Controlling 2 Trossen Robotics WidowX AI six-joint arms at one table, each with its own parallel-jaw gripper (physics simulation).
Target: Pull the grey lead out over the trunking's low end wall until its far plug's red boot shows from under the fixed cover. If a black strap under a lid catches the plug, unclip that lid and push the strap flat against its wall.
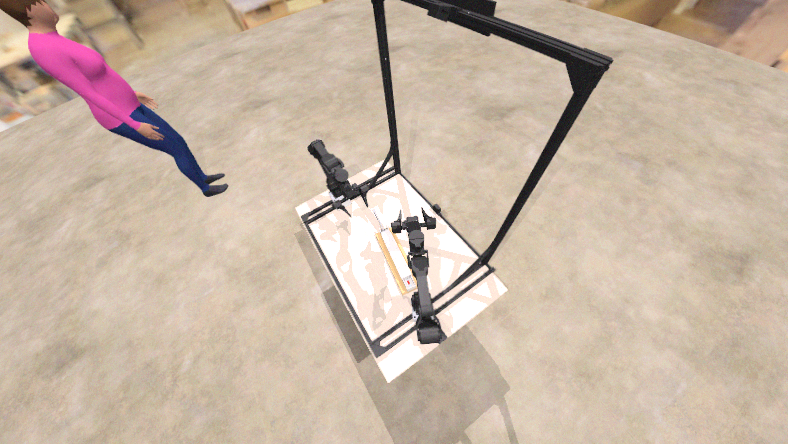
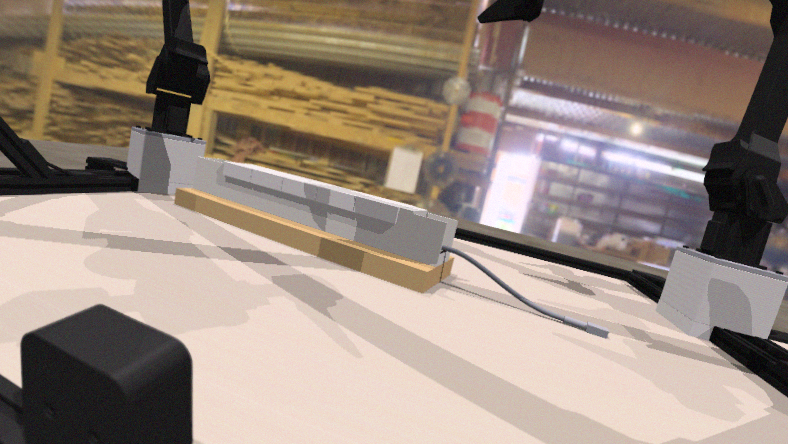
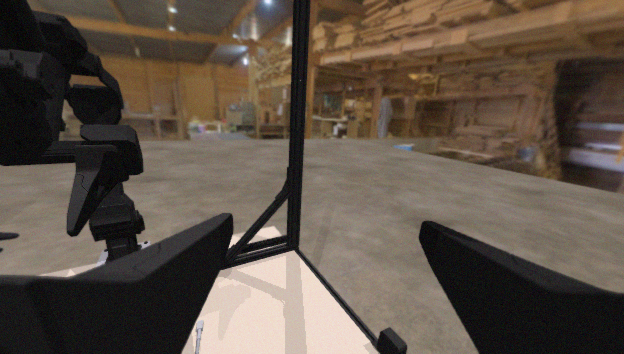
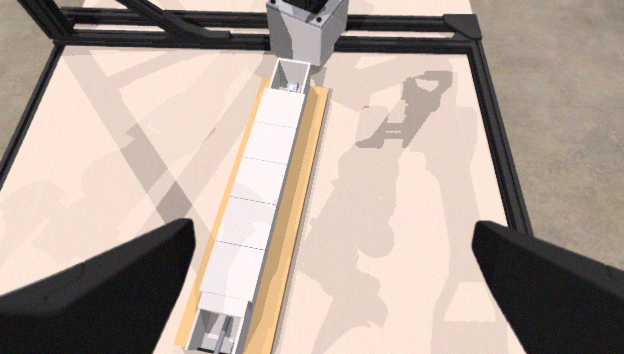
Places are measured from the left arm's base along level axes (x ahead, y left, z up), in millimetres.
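Pixels of known places: left gripper, fingertip midpoint: [image 1: 411,208] [image 3: 328,225]; right gripper, fingertip midpoint: [image 1: 359,212] [image 2: 478,7] [image 4: 334,232]; left arm's base at its link origin: [image 2: 168,133]; right arm's base at its link origin: [image 1: 337,193] [image 2: 729,260] [image 3: 124,255].
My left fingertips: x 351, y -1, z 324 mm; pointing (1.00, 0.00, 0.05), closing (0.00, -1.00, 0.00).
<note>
For each thing: its middle in the pictures, then the offset to it from my left fingertips. "spot": a spot on its surface instead.
- grey lead at a spot on its surface: [image 2: 496,276] spot: dx +201, dy +183, dz -392 mm
- small red patch at a spot on its surface: [image 1: 408,282] spot: dx -202, dy +52, dz -386 mm
The white trunking [image 1: 398,256] [image 2: 380,228] [image 4: 260,177] lies on a wooden base [image 2: 264,225] [image 4: 318,107], with all its lids appearing seated. The grey lead [image 2: 496,276] [image 4: 223,332] comes out over the low end wall [image 2: 449,238]; its near plug [image 2: 595,329] [image 3: 199,332] rests on the table. A small red patch [image 1: 408,282] shows in the other open end. No red boot shows at the low end. Straps are hidden. My right gripper [image 1: 357,209] [image 4: 334,232] is open and empty above the low-end side. My left gripper [image 1: 411,211] [image 3: 328,225] is open and empty, raised beside the trunking.
Black rails [image 4: 400,47] edge the table, and a tall black frame [image 1: 388,93] rises over it. The left arm's grey mount [image 2: 154,162] [image 4: 305,40] stands close to the trunking's far end. A black box [image 2: 104,375] is at the near edge. A person [image 1: 82,68] stands away from the table.
</note>
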